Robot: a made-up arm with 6 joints. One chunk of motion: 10 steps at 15 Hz.
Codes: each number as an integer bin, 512 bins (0 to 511) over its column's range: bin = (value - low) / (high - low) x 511, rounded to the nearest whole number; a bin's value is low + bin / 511 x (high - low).
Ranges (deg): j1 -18..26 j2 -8..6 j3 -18..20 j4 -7..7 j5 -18..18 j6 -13..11
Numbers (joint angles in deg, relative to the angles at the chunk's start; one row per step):
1: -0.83 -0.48 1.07 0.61 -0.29 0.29
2: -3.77 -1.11 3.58 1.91 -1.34 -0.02
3: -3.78 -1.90 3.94 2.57 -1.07 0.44
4: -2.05 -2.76 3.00 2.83 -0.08 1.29
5: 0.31 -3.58 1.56 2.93 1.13 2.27
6: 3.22 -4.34 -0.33 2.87 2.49 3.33
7: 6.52 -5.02 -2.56 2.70 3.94 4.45
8: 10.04 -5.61 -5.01 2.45 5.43 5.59
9: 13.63 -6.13 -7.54 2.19 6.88 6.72
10: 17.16 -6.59 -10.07 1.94 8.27 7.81
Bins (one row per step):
1: 199 274 256 278 251 283
2: 165 251 290 325 236 276
3: 165 223 295 349 240 286
4: 185 191 282 359 254 304
5: 213 161 263 362 272 325
6: 246 134 238 360 291 348
7: 285 109 208 354 311 372
8: 326 87 175 345 333 396
9: 367 68 141 335 353 420
10: 408 51 107 326 373 443

